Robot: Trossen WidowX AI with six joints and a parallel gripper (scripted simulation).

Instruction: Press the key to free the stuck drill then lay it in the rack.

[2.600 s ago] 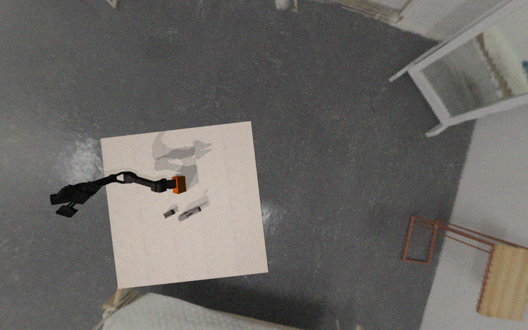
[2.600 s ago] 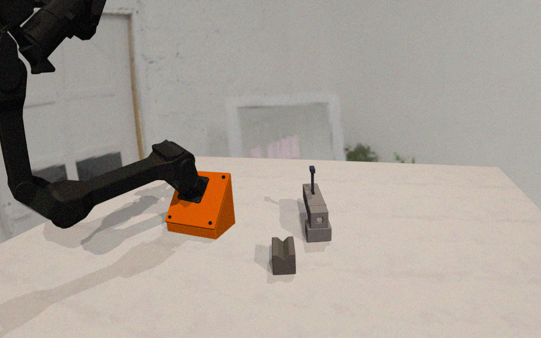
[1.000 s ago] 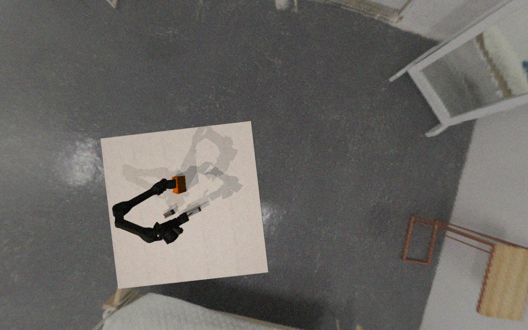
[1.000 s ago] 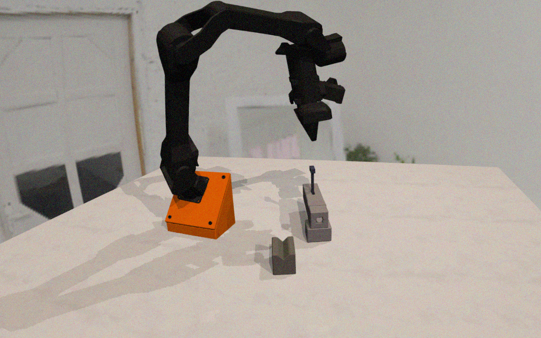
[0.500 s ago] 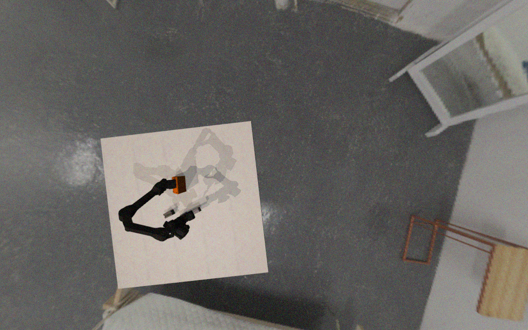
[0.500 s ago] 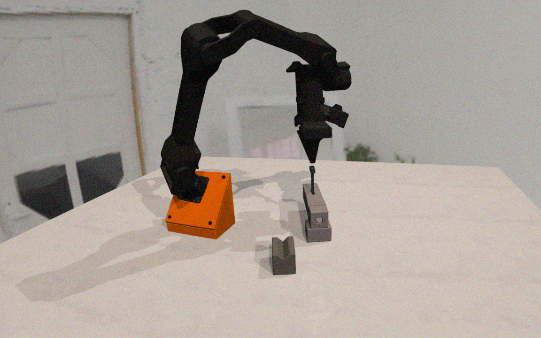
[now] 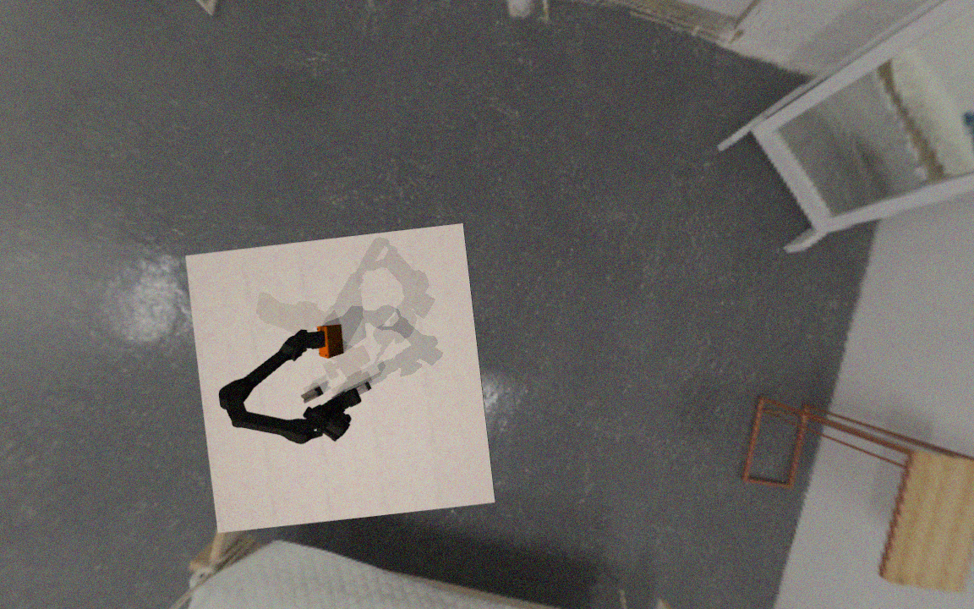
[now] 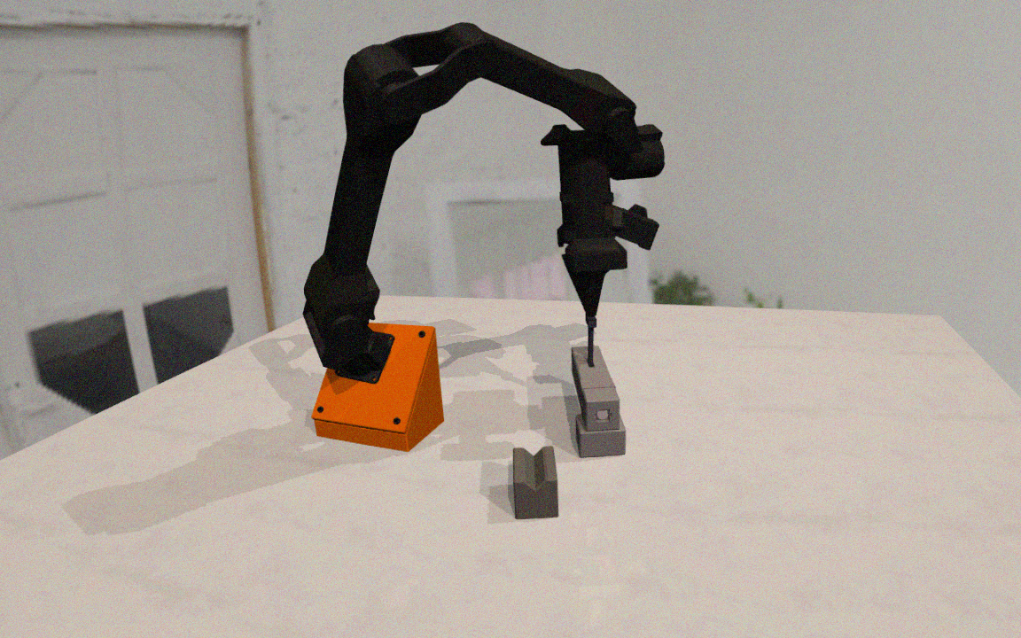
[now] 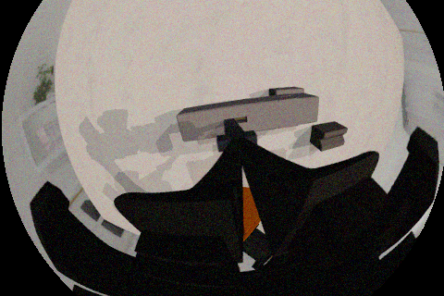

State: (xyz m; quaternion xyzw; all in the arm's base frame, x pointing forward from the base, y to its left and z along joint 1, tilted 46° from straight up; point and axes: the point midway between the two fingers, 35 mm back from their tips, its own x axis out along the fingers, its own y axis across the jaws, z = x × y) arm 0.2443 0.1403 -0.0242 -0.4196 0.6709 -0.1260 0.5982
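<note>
The dark key is 3 cm below my gripper tip. The rest, counted from my gripper tip: grey v-notched rack: 1 cm ahead, 21 cm to the right, 11 cm below; drill: 2 cm ahead, 5 cm to the right, 8 cm below; grey housing block: 1 cm ahead, 3 cm to the right, 8 cm below.
</note>
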